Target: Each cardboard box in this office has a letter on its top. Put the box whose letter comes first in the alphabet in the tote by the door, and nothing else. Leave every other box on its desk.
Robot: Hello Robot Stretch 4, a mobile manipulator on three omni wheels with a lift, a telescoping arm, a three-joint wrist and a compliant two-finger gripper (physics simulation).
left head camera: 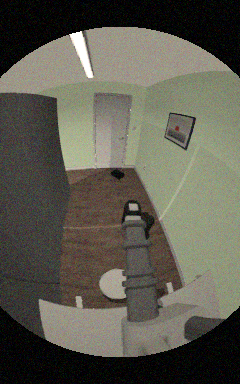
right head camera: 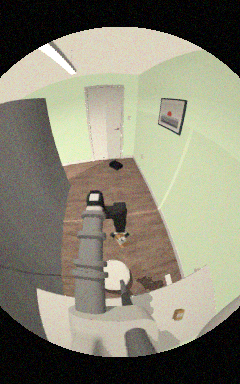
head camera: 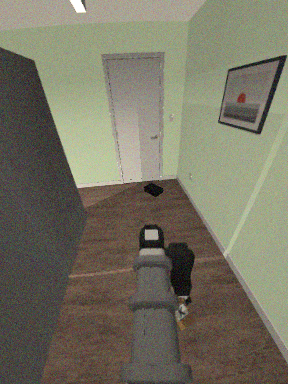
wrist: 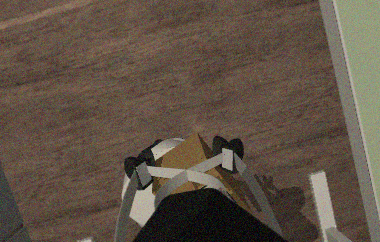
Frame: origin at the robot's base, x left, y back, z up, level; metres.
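Seen in the pictures: gripper, fingertip midpoint: [right head camera: 119,235] [wrist: 184,153]; robot's base at its link origin: [left head camera: 115,282] [right head camera: 113,274].
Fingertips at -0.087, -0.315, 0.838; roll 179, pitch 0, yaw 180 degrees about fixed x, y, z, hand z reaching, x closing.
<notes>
Offsets run from my fingertips to a thing's middle, as dx, dy, dz. Level surfaces: height alone.
My gripper [head camera: 182,300] [right head camera: 120,234] [wrist: 184,153] is shut on a small brown cardboard box {-0.011, +0.035, +0.017} [head camera: 181,314] [right head camera: 121,241] [wrist: 187,151], holding it tilted above the floor. The box has a white label with a dark letter that looks like K in the head view; the letter is hidden in the wrist view. The black tote [head camera: 153,189] [left head camera: 117,173] [right head camera: 115,165] sits on the floor in front of the door, well beyond the gripper. Another brown box {-0.406, +0.733, -0.119} [right head camera: 178,314] lies on the white desk {dz -0.145} [right head camera: 197,295] near the robot; its letter is too small to read.
A tall dark grey panel [head camera: 35,200] [left head camera: 30,200] [right head camera: 27,200] stands along the left. A green wall with a framed picture [head camera: 245,95] runs along the right. The door [head camera: 135,115] is shut. A round white seat-like disc [left head camera: 112,284] [right head camera: 117,275] is near the desk's edge.
</notes>
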